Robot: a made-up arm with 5 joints. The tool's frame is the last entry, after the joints.
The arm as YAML. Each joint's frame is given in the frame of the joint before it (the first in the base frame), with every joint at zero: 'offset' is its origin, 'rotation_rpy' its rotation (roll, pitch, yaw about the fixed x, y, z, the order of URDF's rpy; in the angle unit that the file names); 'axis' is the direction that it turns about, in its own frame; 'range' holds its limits. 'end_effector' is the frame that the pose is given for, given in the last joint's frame.
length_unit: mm
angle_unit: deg
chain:
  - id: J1
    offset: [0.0, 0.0, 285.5]
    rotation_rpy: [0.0, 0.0, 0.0]
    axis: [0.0, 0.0, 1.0]
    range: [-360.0, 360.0]
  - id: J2
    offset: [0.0, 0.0, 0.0]
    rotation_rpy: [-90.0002, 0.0, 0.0]
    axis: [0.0, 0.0, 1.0]
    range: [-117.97, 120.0]
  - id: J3
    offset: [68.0, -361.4, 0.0]
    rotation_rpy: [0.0, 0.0, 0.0]
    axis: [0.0, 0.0, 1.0]
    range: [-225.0, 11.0]
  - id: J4
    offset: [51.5, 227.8, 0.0]
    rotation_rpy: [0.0, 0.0, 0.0]
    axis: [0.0, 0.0, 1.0]
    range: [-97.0, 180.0]
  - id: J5
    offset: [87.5, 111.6, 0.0]
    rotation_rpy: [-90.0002, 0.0, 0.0]
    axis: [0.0, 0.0, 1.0]
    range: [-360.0, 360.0]
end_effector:
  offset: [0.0, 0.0, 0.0]
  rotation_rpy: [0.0, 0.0, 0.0]
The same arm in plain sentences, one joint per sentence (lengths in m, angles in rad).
The arm has five revolute joints in a row. What follows holds with every joint at zero, and every direction is one of the base frame's.
The first joint is mounted 0.2855 m along +z from the base frame's origin and rotates about +z, from -6.2832 to 6.2832 rad.
The second joint is mounted at the same point as the first joint and rotates about +y, from -2.059 to 2.0944 rad.
The third joint is mounted 0.068 m along +x and 0.3614 m along +z from the second joint and rotates about +y, from -3.927 to 0.192 rad.
The fourth joint is mounted 0.0515 m along +x and 0.2278 m along -z from the third joint and rotates about +y, from -1.693 to 3.1416 rad.
The fifth joint is mounted 0.0875 m along +x and 0.1116 m along -z from the fourth joint and rotates about -z, from -6.2832 to 6.2832 rad.
The tool frame, which is the frame that the pose is given for, is mounted at the same point as the fifth joint; its axes are the base frame's turned by roll 3.1416, pitch 0 and yaw 0 rad (as in URDF: about the fixed x, then y, then z).

